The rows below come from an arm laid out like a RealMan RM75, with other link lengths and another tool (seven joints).
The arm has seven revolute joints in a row. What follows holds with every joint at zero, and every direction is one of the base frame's. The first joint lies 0.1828 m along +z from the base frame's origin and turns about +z. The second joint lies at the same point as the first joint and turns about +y. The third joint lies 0.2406 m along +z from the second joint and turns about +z. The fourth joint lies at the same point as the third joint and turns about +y. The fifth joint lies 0.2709 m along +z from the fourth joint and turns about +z. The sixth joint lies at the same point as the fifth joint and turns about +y. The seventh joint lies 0.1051 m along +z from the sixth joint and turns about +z. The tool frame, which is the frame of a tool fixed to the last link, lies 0.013 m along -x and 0.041 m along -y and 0.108 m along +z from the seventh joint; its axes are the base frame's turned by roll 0, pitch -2 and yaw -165.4 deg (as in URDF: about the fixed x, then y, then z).
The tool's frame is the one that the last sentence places.
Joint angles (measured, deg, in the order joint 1, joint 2, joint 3, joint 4, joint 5, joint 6, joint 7), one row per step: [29.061 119.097 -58.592 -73.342 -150.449 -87.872 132.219]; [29.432 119.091 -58.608 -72.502 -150.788 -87.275 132.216]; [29.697 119.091 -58.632 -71.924 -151.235 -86.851 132.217]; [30.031 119.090 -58.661 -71.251 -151.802 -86.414 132.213]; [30.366 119.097 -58.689 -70.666 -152.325 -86.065 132.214]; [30.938 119.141 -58.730 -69.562 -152.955 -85.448 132.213]
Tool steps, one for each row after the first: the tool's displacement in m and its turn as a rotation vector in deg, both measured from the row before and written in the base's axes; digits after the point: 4 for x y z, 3 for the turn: [0.0016 0.0017 -0.0020 0.010 -0.212 -0.132]; [0.0017 0.0011 -0.0011 -0.003 -0.357 -0.130]; [0.0019 0.0012 -0.0013 -0.064 -0.459 -0.148]; [0.0013 0.0011 -0.0012 -0.092 -0.421 -0.100]; [0.0017 0.0017 -0.0032 -0.210 -0.422 -0.160]
